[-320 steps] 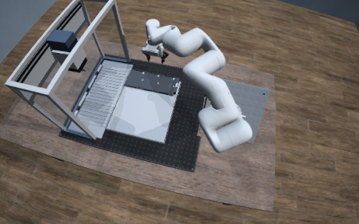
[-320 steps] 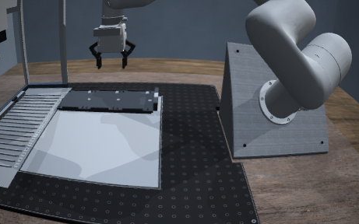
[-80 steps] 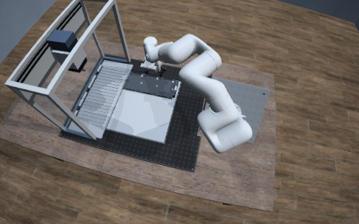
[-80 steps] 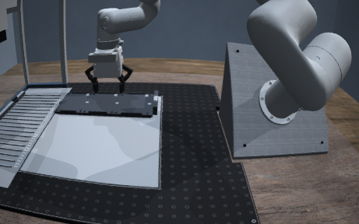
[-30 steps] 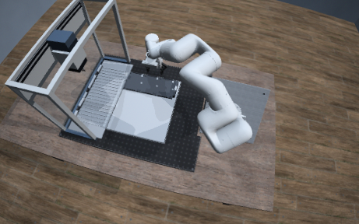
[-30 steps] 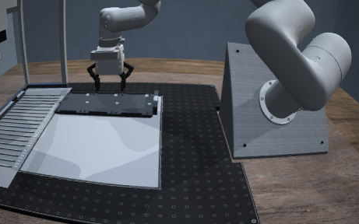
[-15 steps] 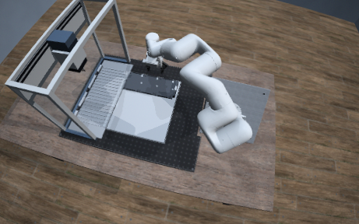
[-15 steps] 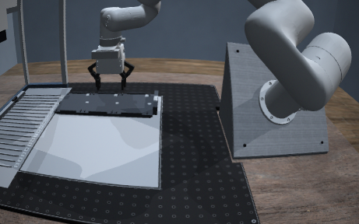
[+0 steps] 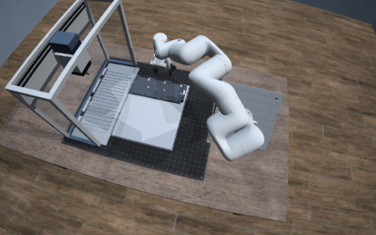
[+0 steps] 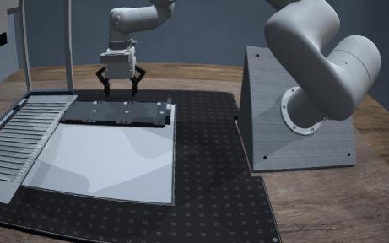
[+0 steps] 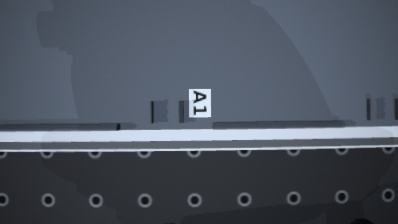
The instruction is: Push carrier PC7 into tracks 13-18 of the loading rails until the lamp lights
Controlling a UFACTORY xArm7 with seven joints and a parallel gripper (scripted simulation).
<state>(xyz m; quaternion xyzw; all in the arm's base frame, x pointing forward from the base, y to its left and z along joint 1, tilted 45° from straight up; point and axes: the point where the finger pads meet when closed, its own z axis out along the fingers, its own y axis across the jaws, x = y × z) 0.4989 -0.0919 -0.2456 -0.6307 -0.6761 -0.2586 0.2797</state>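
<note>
My gripper is now 130 mm to the right of the carrier PC7 and 10 mm past it. The rest, counted from my hand: pale grey sheet (260 mm to the left, 20 mm behind, 10 mm below).
</note>
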